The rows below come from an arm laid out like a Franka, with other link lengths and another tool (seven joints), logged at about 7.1 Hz.
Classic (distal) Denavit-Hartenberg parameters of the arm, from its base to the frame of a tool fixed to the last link. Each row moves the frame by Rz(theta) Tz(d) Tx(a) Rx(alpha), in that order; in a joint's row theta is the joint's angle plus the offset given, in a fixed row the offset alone. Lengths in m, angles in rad.
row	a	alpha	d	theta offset
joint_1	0	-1.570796	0.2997	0
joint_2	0	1.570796	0	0
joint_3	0.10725	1.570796	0.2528	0
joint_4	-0.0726	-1.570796	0	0
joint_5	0	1.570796	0.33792	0
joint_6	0.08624	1.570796	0	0
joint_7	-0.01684	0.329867	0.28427	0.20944
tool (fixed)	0	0	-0.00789	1.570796
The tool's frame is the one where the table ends.
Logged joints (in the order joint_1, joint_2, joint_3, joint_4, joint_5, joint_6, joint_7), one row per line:
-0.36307 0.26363 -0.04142 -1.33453 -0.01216 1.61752 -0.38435
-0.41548 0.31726 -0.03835 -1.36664 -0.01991 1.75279 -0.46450
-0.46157 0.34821 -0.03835 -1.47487 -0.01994 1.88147 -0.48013
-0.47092 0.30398 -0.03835 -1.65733 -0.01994 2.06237 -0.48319
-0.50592 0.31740 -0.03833 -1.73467 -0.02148 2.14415 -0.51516
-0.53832 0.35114 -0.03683 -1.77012 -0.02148 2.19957 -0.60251
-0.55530 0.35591 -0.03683 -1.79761 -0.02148 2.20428 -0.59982
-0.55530 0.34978 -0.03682 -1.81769 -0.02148 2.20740 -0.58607
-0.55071 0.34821 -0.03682 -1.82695 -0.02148 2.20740 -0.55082
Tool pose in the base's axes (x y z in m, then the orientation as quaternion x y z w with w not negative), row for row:
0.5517 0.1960 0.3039 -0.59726 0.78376 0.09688 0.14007
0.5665 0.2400 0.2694 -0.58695 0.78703 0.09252 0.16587
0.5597 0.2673 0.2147 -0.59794 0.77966 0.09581 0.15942
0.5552 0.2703 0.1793 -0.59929 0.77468 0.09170 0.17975
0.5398 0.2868 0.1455 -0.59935 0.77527 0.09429 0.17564
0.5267 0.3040 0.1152 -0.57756 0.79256 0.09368 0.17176
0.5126 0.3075 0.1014 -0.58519 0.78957 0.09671 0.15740
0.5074 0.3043 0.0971 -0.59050 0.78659 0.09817 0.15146
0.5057 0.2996 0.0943 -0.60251 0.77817 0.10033 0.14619
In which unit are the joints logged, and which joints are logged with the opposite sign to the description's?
The joints are logged in radians. Opposite sign: joint_1, joint_5, joint_7.
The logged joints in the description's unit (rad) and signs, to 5 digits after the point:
0.36307 0.26363 -0.04142 -1.33453 0.01216 1.61752 0.38435
0.41548 0.31726 -0.03835 -1.36664 0.01991 1.75279 0.46450
0.46157 0.34821 -0.03835 -1.47487 0.01994 1.88147 0.48013
0.47092 0.30398 -0.03835 -1.65733 0.01994 2.06237 0.48319
0.50592 0.31740 -0.03833 -1.73467 0.02148 2.14415 0.51516
0.53832 0.35114 -0.03683 -1.77012 0.02148 2.19957 0.60251
0.55530 0.35591 -0.03683 -1.79761 0.02148 2.20428 0.59982
0.55530 0.34978 -0.03682 -1.81769 0.02148 2.20740 0.58607
0.55071 0.34821 -0.03682 -1.82695 0.02148 2.20740 0.55082

